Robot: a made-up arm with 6 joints. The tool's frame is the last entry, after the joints. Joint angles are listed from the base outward.
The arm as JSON. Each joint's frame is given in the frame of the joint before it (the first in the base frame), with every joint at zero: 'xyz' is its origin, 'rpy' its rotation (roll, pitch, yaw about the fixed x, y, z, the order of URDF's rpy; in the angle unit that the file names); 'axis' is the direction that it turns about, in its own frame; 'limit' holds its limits. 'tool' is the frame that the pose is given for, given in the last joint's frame.
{
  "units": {
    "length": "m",
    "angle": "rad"
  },
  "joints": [
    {
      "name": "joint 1",
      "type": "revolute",
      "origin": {
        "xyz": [
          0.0,
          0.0,
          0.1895
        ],
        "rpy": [
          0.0,
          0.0,
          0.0
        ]
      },
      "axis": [
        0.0,
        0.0,
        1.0
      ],
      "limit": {
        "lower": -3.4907,
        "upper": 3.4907
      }
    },
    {
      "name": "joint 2",
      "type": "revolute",
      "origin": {
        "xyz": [
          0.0,
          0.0,
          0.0
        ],
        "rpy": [
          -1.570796,
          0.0,
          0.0
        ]
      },
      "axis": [
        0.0,
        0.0,
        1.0
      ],
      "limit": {
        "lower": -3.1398,
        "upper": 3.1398
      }
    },
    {
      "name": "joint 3",
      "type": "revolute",
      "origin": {
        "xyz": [
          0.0,
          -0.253,
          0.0
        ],
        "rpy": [
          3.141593,
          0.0,
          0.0
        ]
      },
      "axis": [
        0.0,
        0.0,
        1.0
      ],
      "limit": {
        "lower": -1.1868,
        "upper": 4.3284
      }
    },
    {
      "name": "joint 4",
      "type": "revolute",
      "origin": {
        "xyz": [
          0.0,
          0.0,
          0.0
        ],
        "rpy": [
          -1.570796,
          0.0,
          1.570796
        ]
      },
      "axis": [
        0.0,
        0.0,
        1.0
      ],
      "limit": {
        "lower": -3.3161,
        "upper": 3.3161
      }
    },
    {
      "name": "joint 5",
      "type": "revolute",
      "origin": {
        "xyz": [
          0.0,
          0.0,
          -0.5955
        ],
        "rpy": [
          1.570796,
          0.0,
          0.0
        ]
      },
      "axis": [
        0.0,
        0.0,
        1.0
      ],
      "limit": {
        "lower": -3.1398,
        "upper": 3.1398
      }
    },
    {
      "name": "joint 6",
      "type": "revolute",
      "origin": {
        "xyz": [
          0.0,
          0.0,
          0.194
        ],
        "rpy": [
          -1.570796,
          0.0,
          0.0
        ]
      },
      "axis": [
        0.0,
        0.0,
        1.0
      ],
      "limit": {
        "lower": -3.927,
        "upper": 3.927
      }
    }
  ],
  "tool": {
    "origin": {
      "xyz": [
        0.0,
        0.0,
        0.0
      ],
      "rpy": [
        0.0,
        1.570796,
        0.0
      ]
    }
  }
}
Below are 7 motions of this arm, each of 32 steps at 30 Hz.
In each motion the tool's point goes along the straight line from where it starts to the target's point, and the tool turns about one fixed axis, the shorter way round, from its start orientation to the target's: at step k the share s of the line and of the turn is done. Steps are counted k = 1, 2, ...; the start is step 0. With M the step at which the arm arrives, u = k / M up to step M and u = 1 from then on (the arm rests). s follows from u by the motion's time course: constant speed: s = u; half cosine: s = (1 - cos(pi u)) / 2; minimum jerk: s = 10 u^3 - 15 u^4 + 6 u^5.
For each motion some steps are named. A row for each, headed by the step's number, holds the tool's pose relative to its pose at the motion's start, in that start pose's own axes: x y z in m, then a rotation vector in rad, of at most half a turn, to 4 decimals.
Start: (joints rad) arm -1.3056 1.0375 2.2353 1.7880 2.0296 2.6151
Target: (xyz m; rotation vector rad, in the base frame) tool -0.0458 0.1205 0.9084 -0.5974 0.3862 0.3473
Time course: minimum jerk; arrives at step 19
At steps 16, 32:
16: -0.0376 0.1722 -0.3366 -1.4487 -0.0469 -0.0058
32: -0.0387 0.1777 -0.3472 -1.4945 -0.0484 -0.0060

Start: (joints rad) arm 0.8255 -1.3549 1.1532 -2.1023 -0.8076 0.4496
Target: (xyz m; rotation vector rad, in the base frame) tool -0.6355 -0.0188 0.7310 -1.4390 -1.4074 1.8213
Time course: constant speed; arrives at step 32
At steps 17, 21, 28, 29, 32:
17: 0.0424 -0.0662 -0.1976 -0.0528 0.7095 0.1708
21: 0.0524 -0.0818 -0.2441 -0.0652 0.8765 0.2110
28: 0.0699 -0.1091 -0.3255 -0.0870 1.1686 0.2813
29: 0.0724 -0.1130 -0.3371 -0.0901 1.2104 0.2913
32: 0.0799 -0.1247 -0.3720 -0.0994 1.3356 0.3215

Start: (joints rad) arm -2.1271 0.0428 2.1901 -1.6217 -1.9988 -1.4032
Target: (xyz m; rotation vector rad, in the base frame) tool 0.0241 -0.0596 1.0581 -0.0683 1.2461 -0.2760
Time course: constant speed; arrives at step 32
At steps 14, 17, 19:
14: 0.0304 -0.0430 0.0666 -0.5697 0.3776 -0.0200
17: 0.0370 -0.0522 0.0809 -0.6918 0.4586 -0.0242
19: 0.0413 -0.0584 0.0904 -0.7732 0.5125 -0.0271

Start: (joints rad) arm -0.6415 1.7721 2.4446 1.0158 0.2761 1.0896
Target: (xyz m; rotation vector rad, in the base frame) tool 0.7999 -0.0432 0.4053 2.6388 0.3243 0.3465
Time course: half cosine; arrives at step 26
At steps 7, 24, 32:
7: -0.0005 -0.0175 0.0990 -0.1599 -0.1156 -0.0764
24: -0.0027 -0.1026 0.5790 -0.9355 -0.6766 -0.4468
32: -0.0027 -0.1041 0.5875 -0.9492 -0.6866 -0.4534

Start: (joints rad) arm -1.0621 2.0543 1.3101 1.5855 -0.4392 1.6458
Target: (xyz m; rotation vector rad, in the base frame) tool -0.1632 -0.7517 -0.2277 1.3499 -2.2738 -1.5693
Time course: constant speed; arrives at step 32
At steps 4, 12, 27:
4: 0.0120 0.0627 0.0276 -0.0252 -0.0275 0.0733
12: 0.0360 0.1882 0.0829 -0.0757 -0.0824 0.2200
27: 0.0811 0.4235 0.1864 -0.1704 -0.1853 0.4951

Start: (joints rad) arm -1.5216 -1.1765 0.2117 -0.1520 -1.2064 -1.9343
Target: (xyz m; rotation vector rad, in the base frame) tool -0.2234 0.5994 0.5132 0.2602 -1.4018 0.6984
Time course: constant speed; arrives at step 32
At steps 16, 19, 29, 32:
16: -0.2821 -0.1316 0.0154 -0.0089 0.3621 0.7561
19: -0.3349 -0.1562 0.0183 -0.0106 0.4300 0.8979
29: -0.5112 -0.2385 0.0279 -0.0162 0.6564 1.3704
32: -0.5641 -0.2631 0.0308 -0.0178 0.7243 1.5122

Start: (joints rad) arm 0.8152 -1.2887 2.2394 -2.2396 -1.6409 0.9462
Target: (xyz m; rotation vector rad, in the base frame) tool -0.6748 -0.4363 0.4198 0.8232 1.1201 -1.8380
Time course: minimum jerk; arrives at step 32
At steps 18, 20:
18: -0.0342 0.0091 -0.1585 0.4807 -0.7356 -0.0630
20: -0.0403 0.0107 -0.1865 0.5656 -0.8656 -0.0742

